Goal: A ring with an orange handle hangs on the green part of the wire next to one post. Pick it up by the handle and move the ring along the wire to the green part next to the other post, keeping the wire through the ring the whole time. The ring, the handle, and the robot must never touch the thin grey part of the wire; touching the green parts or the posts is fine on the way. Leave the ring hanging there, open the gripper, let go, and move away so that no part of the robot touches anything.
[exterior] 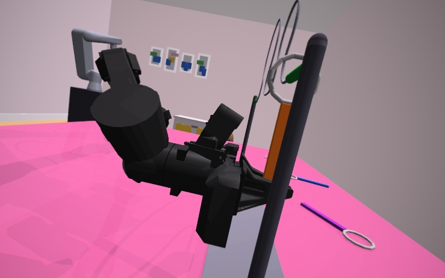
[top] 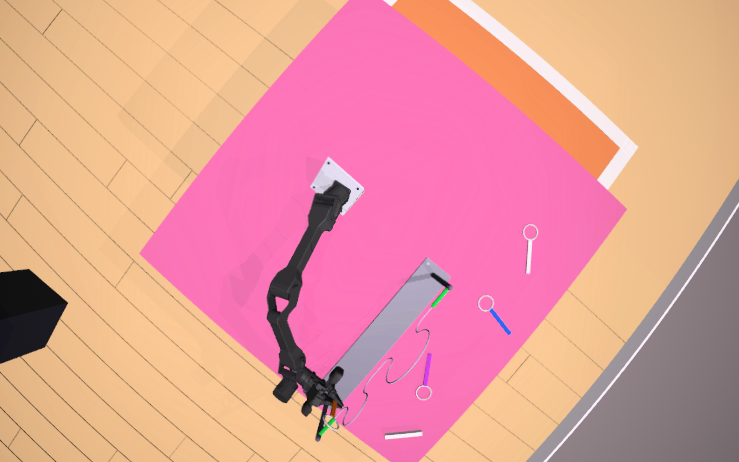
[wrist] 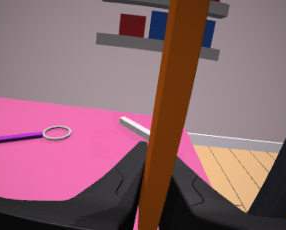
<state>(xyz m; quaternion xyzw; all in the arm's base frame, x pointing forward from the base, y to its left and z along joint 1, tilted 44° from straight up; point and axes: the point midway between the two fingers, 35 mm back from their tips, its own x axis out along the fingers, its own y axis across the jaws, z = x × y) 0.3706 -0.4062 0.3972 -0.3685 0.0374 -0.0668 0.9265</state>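
The orange-handled ring is 9 cm above my gripper tip and 3 cm behind it. Round my gripper tip: purple-handled ring 22 cm ahead, 19 cm to the left, 13 cm below; white bar 27 cm ahead, 12 cm below, 2 cm to the right.
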